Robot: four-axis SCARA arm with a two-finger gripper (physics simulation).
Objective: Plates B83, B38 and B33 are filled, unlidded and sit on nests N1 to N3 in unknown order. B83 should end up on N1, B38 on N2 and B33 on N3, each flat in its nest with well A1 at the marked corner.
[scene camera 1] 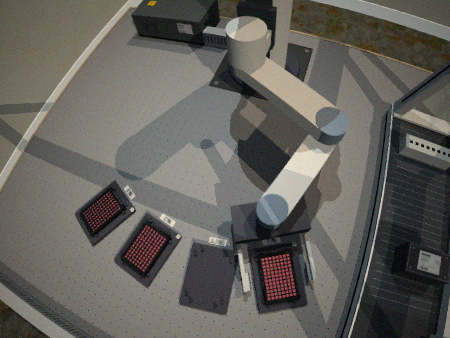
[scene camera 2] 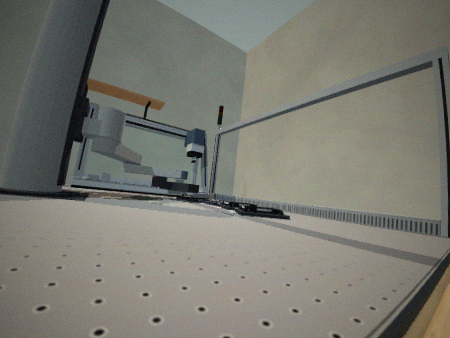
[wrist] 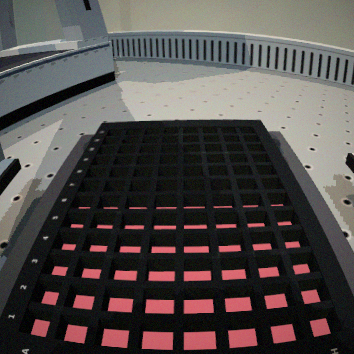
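Pixels of known places: gripper, fingertip midpoint: (scene camera 1: 280, 286) (wrist: 181, 138); arm's base, origin of the base link: (scene camera 2: 30, 195).
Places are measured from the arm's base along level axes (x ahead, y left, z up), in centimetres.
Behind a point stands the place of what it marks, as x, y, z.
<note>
The gripper (scene camera 1: 278, 281) {67.3, 25.7, 4.7} (wrist: 180, 167) {67.3, 25.7, 4.7} is open and empty, low over the right-hand plate (scene camera 1: 279, 276) {65.1, 24.8, 3.9} (wrist: 195, 250) {63.6, 23.3, 3.4} on nest N1 (scene camera 1: 280, 307) {72.2, 27.8, 2.5} (wrist: 306, 187) {69.7, 21.0, 2.5}. One finger stands beyond each long side, apart from the plate. That plate looks flat; its A and 1 marks are at the near left in the wrist view. Its name and the nest's marked corner are hidden. Plate B83 (scene camera 1: 145, 248) {70.8, -9.5, 3.9} sits on nest N2 (scene camera 1: 150, 280) {78.0, -5.2, 2.4}. Another plate (scene camera 1: 104, 211) {66.4, -25.7, 3.8} sits on nest N3 (scene camera 1: 95, 240) {75.0, -25.1, 2.5}; its name is unreadable. Pink wells show in all three plates.
The bare OUT nest (scene camera 1: 207, 277) {71.4, 8.2, 2.5} lies between N1 and N2, close to one finger. A barrier (scene camera 1: 372, 210) {40.2, 44.8, 1.3} runs along the right, with a dark box (scene camera 1: 420, 262) {53.6, 55.1, 13.3} beyond it. A dark controller box (scene camera 1: 175, 20) {-3.5, -34.7, 12.2} stands at the back left. A slotted rail (wrist: 200, 49) {100.4, 40.8, 3.1} edges the table.
</note>
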